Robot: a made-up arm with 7 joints.
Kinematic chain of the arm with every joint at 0, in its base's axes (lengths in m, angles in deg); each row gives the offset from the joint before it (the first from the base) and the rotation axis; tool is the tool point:
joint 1: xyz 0 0 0 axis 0 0.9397 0.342
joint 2: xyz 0 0 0 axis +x
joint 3: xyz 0 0 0 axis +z
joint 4: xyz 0.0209 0 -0.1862 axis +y
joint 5: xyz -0.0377 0 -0.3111 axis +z
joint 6: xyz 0 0 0 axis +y
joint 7: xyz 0 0 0 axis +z
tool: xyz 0 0 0
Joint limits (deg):
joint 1: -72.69..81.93
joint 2: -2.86..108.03
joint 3: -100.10..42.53
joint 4: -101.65..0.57
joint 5: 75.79..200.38
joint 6: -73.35..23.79
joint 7: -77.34..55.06
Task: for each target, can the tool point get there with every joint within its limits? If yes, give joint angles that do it. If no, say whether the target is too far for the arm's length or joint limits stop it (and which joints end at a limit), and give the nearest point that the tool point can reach.
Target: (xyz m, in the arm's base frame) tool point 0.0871 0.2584 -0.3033
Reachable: yes | joints 43.55 35.58 13.58 -86.98 136.08 8.70 40.20
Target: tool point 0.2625 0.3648 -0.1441
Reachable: yes | joints -9.84 46.60 30.77 -53.70 190.98 -11.10 -0.53
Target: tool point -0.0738 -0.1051 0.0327
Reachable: no: joint limits stop it (at a limit: joint 1, joint 3, joint 4) | nearest point -0.2209 -0.2869 -0.0749 | short by 0.257 m
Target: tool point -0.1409 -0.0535 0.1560
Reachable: no: joint limits stop it (at a limit: joint 1, joint 2, joint 3, joint 4) | nearest point -0.1366 0.0553 0.3391 | short by 0.213 m
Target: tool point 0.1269 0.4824 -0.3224
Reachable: no: too far | nearest point 0.1070 0.4067 -0.2718 | short by 0.093 m
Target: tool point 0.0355 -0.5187 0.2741
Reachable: no: too far | nearest point 0.1287 -0.3293 0.1082 | short by 0.268 m
